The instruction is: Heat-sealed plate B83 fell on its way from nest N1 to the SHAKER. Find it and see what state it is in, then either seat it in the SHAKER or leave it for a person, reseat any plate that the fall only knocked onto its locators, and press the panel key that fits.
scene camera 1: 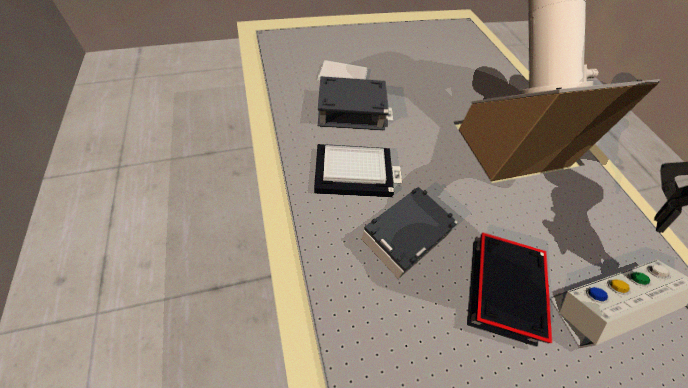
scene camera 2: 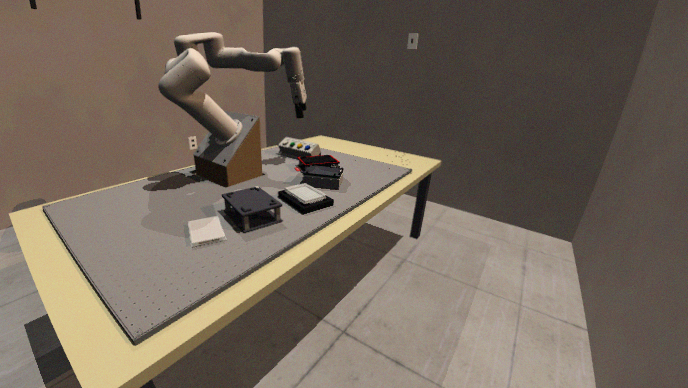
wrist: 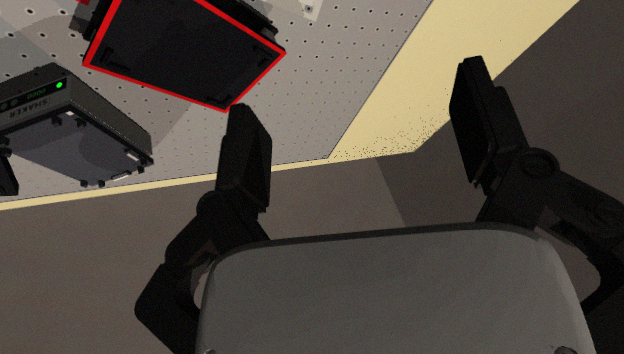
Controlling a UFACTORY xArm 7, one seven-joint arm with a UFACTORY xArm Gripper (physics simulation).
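Seen in the pictures: gripper, fingertip midpoint: (scene camera 2: 301, 114) (wrist: 350, 103); arm's base at its link origin: (scene camera 1: 555, 90) (scene camera 2: 229, 133).
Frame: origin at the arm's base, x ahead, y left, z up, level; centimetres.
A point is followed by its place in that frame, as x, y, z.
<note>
A white plate (scene camera 1: 344, 70) @(34.0, -34.6, -15.9) (scene camera 2: 206, 231) @(36.0, -34.7, -15.9) lies on the mat beside a dark raised stand (scene camera 1: 353, 95) @(36.4, -18.9, -11.6) (scene camera 2: 251, 200) @(37.1, -20.0, -11.6); its label is not readable. Another white plate (scene camera 1: 355, 164) @(41.2, 0.0, -13.6) (scene camera 2: 305, 193) @(42.6, -2.2, -13.6) lies on a low black nest (scene camera 1: 350, 190) @(43.5, 4.9, -15.5) (scene camera 2: 305, 207) @(47.2, -7.6, -15.3); whether it sits fully level is hard to tell. The SHAKER (scene camera 1: 410, 225) @(36.1, 16.8, -11.8) (scene camera 2: 322, 172) @(36.8, 14.3, -11.8) (wrist: 75, 150) @(34.4, 16.3, -11.8) has a bare top with corner locators and a green light. The key panel (scene camera 1: 625, 300) @(6.9, 38.8, -10.0) (scene camera 2: 299, 147) @(5.9, 35.6, -11.3) has blue, yellow, green and white keys. My gripper (scene camera 1: 661, 224) (scene camera 2: 300, 110) @(7.4, 35.5, 5.3) (wrist: 350, 103) @(7.4, 35.5, 5.3) is open and empty, high above the table.
A red-rimmed black tray (scene camera 1: 515, 290) @(22.3, 31.9, -13.3) (scene camera 2: 318, 161) @(23.6, 28.5, -13.3) (wrist: 185, 55) @(21.5, 30.0, -13.3) stands between the SHAKER and the key panel, raised on a base. The arm's brown wedge base (scene camera 1: 525, 135) @(10.1, 7.3, -3.6) (scene camera 2: 245, 160) @(10.1, -0.7, -9.3) stands at the table's rear side. The pegboard mat (scene camera 1: 400, 350) @(43.6, 35.1, -17.3) (scene camera 2: 165, 280) @(45.0, -50.5, -17.3) has a pale yellow table border.
</note>
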